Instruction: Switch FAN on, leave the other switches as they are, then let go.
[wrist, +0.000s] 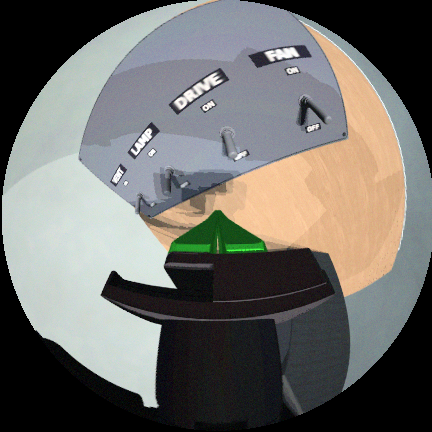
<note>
In view: my gripper (217, 214) and a grey switch panel (165, 106).
</note>
